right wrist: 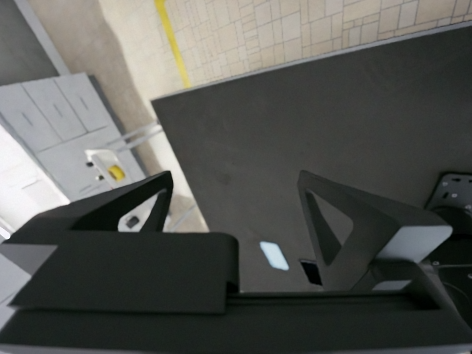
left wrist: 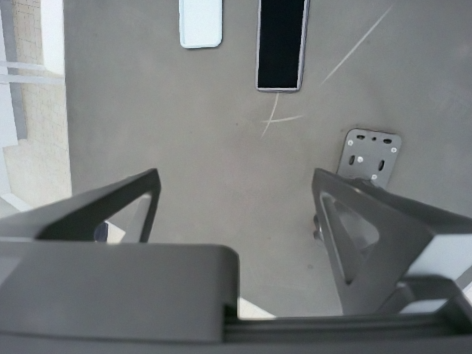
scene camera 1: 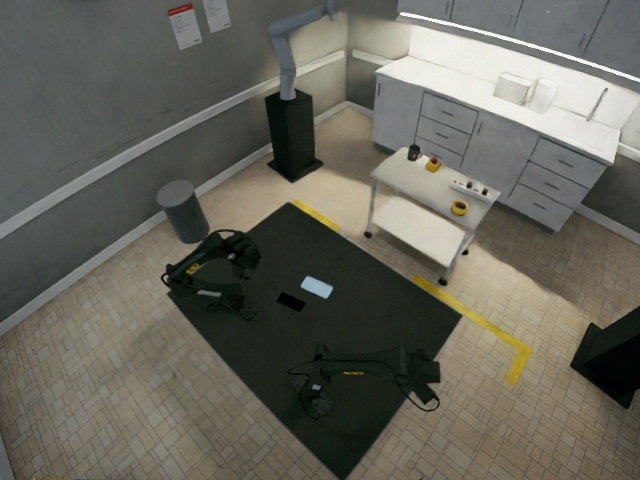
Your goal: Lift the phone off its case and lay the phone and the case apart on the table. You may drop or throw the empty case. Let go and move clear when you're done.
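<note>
The black phone with a pale rim [scene camera 1: 291,302] [left wrist: 280,45] [right wrist: 312,272] lies flat, screen up, on the dark table top [scene camera 1: 330,325]. The light blue case [scene camera 1: 316,287] [left wrist: 201,22] [right wrist: 274,255] lies flat and empty beside it, with a strip of table between them. In the left wrist view both are cut off by the top edge. My left gripper [left wrist: 236,177] is open and empty, raised back from the phone and the case and touching neither. My right gripper [right wrist: 235,177] is open and empty, well away from both, above the right part of the table.
The left arm's base plate [left wrist: 372,152] stands on the table near the phone. Beyond the table are a white cart [scene camera 1: 413,232] with small items, a grey bin [scene camera 1: 183,211] and another arm on a black pedestal [scene camera 1: 292,136].
</note>
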